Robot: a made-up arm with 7 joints. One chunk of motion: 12 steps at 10 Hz.
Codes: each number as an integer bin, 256 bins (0 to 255) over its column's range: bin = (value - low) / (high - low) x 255, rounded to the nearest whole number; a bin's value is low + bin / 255 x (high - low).
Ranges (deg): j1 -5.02..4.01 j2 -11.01..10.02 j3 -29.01..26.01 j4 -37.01..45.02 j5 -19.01..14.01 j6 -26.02..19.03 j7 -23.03..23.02
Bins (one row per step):
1: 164 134 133 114 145 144 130
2: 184 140 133 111 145 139 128
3: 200 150 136 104 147 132 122
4: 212 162 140 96 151 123 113
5: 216 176 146 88 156 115 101
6: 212 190 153 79 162 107 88
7: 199 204 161 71 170 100 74
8: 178 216 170 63 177 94 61
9: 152 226 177 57 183 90 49
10: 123 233 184 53 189 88 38
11: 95 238 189 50 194 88 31
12: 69 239 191 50 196 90 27
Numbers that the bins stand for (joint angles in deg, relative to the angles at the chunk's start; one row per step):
1: 0.79 0.04 -0.31 -0.34 -0.23 -0.58 0.45
2: 1.50 0.54 -0.31 -1.30 -0.23 -1.46 0.09
3: 2.06 1.36 0.33 -3.55 0.03 -2.70 -1.00
4: 2.49 2.35 1.20 -6.13 0.54 -4.29 -2.62
5: 2.63 3.50 2.49 -8.70 1.19 -5.70 -4.79
6: 2.49 4.66 4.00 -11.60 1.97 -7.12 -7.14
7: 2.03 5.81 5.73 -14.17 3.00 -8.35 -9.67
8: 1.28 6.80 7.67 -16.74 3.91 -9.41 -12.01
9: 0.36 7.63 9.18 -18.67 4.69 -10.12 -14.18
10: -0.66 8.21 10.69 -19.96 5.46 -10.47 -16.17
11: -1.66 8.62 11.77 -20.93 6.11 -10.47 -17.43
12: -2.58 8.70 12.20 -20.93 6.37 -10.12 -18.15

